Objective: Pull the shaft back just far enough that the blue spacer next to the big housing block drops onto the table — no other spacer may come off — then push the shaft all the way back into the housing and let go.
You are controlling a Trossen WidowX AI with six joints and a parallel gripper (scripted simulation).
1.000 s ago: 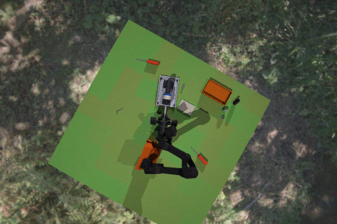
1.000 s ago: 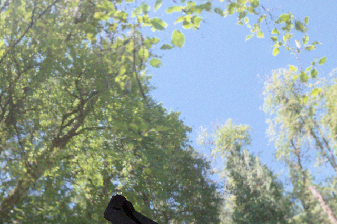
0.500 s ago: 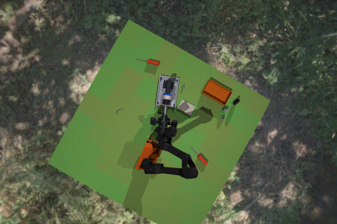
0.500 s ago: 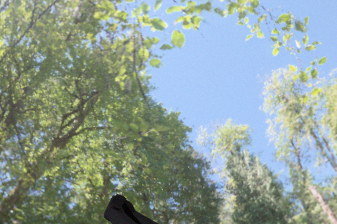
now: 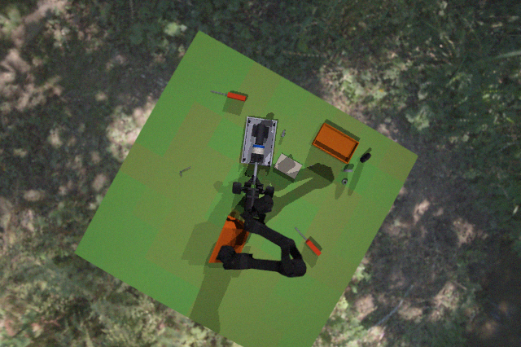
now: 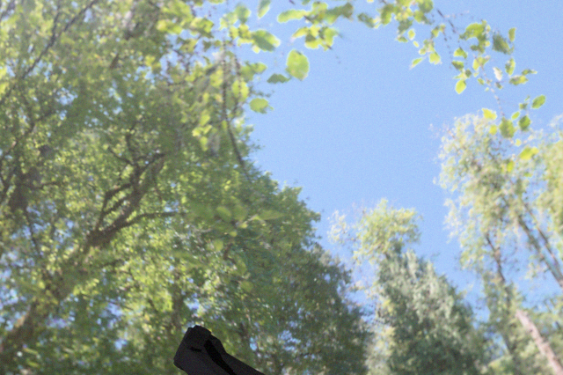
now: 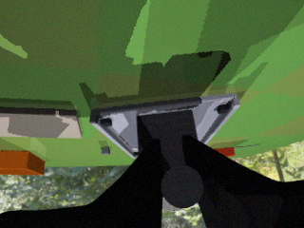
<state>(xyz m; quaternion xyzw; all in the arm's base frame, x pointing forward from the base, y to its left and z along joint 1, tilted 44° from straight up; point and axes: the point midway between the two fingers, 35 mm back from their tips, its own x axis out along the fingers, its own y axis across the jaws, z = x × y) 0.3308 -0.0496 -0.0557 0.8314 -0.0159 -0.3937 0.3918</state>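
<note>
My gripper tip is 50 mm short of the grey shaft, 20 mm below it and 10 mm to the right of it. The rest, counted from my gripper tip: beige plate (130 mm to the right, 110 mm ahead, 50 mm below); orange tray (310 mm ahead, 300 mm to the right, 50 mm below); blue spacer (140 mm ahead, 40 mm to the left, 20 mm above).
</note>
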